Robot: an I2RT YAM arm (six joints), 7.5 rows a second.
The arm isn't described. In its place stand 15 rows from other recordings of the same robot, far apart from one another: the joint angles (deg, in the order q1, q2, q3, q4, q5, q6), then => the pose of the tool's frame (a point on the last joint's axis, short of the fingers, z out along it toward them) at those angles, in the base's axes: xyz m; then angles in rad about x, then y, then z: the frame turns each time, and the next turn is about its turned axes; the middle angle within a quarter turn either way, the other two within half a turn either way.
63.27, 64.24, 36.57, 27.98, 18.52, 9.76 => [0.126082, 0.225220, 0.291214, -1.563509, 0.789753, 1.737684]
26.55, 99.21, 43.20, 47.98, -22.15, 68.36 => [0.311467, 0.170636, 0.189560, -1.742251, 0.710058, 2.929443]
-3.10, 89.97, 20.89, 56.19, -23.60, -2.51 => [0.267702, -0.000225, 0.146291, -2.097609, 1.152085, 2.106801]
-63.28, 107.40, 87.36, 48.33, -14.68, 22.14 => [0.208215, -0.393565, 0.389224, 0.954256, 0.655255, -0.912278]
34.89, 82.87, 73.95, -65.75, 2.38, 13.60 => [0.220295, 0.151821, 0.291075, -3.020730, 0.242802, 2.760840]
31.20, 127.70, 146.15, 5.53, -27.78, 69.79 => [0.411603, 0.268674, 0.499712, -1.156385, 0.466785, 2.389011]
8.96, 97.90, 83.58, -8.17, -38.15, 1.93 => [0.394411, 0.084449, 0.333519, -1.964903, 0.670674, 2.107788]
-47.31, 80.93, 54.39, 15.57, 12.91, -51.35 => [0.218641, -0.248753, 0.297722, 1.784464, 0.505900, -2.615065]
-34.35, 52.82, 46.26, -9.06, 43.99, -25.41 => [0.156654, -0.137010, 0.328637, 1.769034, 0.181156, -2.242252]
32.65, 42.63, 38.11, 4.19, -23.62, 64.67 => [0.144993, 0.109846, 0.332190, -1.577141, 0.588684, 2.705332]
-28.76, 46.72, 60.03, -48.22, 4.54, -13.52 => [0.133123, -0.076278, 0.357830, 2.460134, 0.745790, -2.558616]
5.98, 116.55, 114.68, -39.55, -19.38, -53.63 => [0.461739, 0.060246, 0.330460, -2.567399, 0.732823, 1.721742]
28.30, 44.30, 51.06, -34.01, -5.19, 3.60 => [0.143396, 0.080869, 0.336189, -2.310805, 0.828125, 2.272319]
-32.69, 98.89, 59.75, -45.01, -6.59, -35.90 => [0.254555, -0.158504, 0.157423, -3.099218, 0.147733, 3.076548]
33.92, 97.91, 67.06, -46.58, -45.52, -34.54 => [0.250510, 0.199073, 0.204295, -2.361119, -0.275075, 1.968136]
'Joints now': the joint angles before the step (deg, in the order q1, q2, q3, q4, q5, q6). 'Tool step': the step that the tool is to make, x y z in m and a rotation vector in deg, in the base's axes. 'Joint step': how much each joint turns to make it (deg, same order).
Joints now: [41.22 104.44 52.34 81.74 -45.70 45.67]
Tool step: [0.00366 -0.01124 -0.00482 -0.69 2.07 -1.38]
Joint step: [-1.70 -0.69 -1.83 0.00 0.12 1.24]
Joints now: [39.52 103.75 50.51 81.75 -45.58 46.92]
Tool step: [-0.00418 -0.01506 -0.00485 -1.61 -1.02 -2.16]
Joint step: [-1.48 -2.61 -3.77 -1.09 -0.27 -2.86]
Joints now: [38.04 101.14 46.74 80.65 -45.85 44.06]
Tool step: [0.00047 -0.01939 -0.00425 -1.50 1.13 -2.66]
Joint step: [-2.64 -2.58 -3.37 -1.51 -0.21 -0.70]
